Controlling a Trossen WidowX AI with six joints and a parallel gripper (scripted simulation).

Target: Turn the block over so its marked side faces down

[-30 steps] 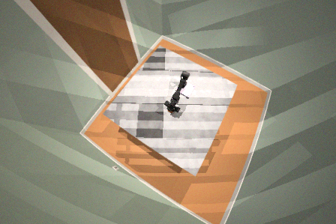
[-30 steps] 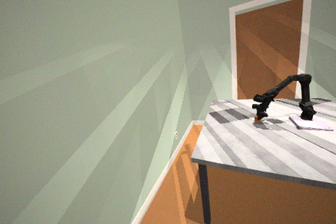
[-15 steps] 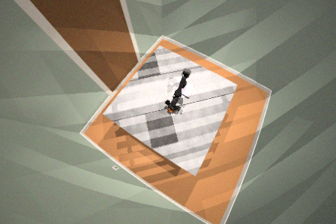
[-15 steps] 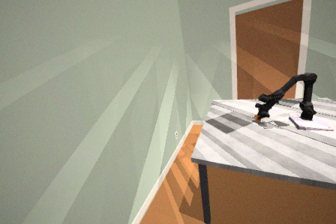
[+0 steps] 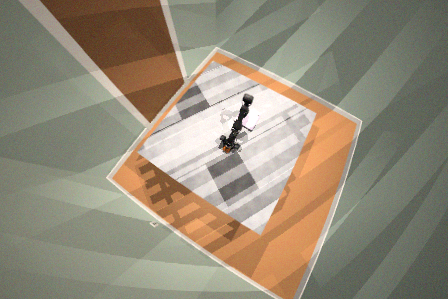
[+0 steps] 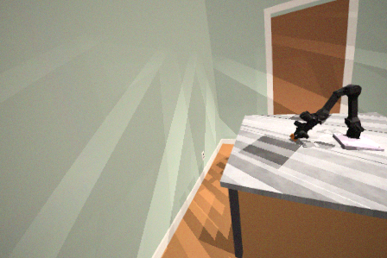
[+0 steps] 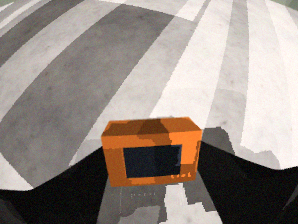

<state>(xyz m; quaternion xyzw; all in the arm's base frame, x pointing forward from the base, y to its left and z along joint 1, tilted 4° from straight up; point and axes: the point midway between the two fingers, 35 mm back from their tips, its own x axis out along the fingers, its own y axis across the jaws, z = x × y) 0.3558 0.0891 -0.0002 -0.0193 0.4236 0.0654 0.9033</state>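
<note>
The orange block lies 1 cm behind my gripper tip and 1 cm above it.
</note>
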